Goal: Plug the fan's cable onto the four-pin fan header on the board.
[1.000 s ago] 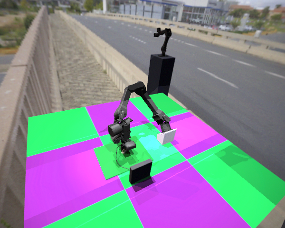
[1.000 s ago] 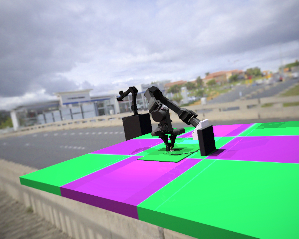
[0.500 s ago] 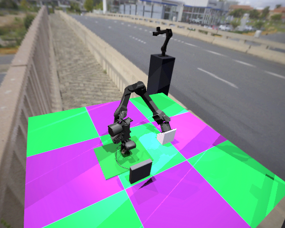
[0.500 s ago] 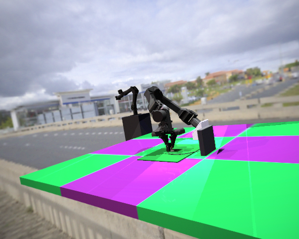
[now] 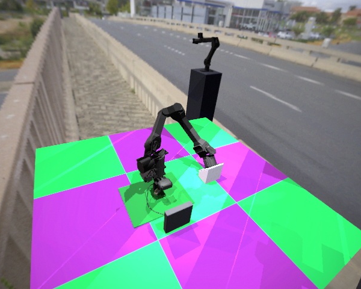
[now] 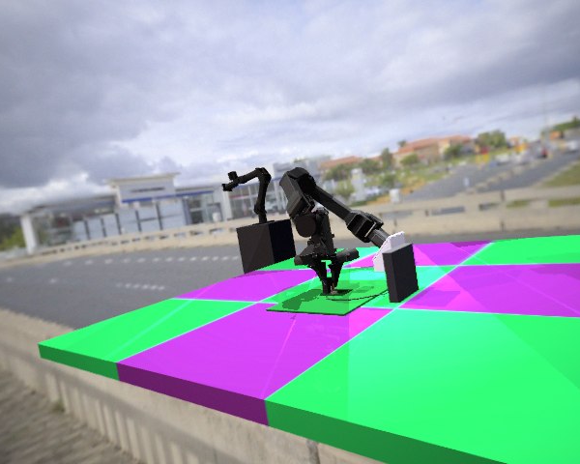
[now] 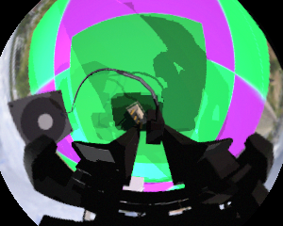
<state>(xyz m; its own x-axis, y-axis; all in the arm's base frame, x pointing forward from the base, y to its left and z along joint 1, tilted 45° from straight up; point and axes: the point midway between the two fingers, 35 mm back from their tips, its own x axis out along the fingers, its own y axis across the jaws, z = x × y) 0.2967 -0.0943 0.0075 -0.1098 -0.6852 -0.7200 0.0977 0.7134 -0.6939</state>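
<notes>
Now: gripper tip 10 mm to the left of the dark plug and 10 mm below it. Also, from my gripper tip: dark green board: 30 mm ahead, 30 mm to the left, 30 mm below; dark fan: 40 mm ahead, 210 mm to the left, 40 mm above.
</notes>
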